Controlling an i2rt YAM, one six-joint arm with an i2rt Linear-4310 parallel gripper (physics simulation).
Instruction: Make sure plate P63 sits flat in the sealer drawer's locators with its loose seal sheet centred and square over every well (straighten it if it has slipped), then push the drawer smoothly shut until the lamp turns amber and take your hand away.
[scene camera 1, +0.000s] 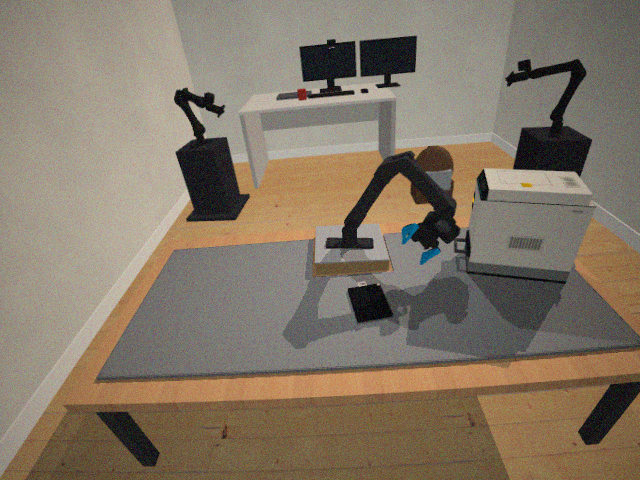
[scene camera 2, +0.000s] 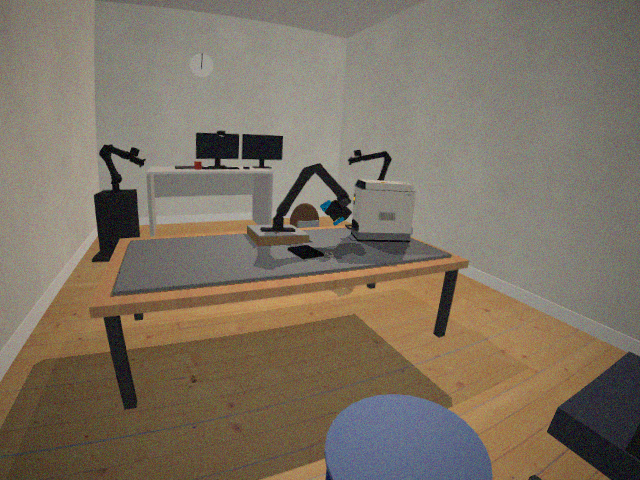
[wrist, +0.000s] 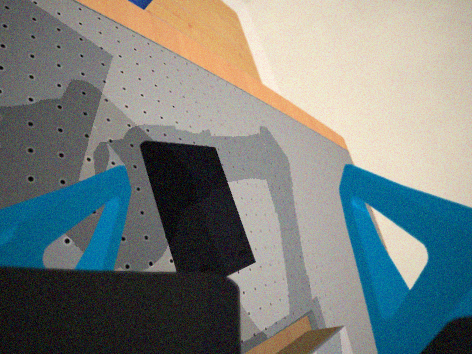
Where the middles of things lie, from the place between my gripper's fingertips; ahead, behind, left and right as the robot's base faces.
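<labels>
There is the flat black plate (scene camera 1: 371, 302), and I see that it is 6 cm ahead of my hand, 15 cm to the right of it and 16 cm below it.
</labels>
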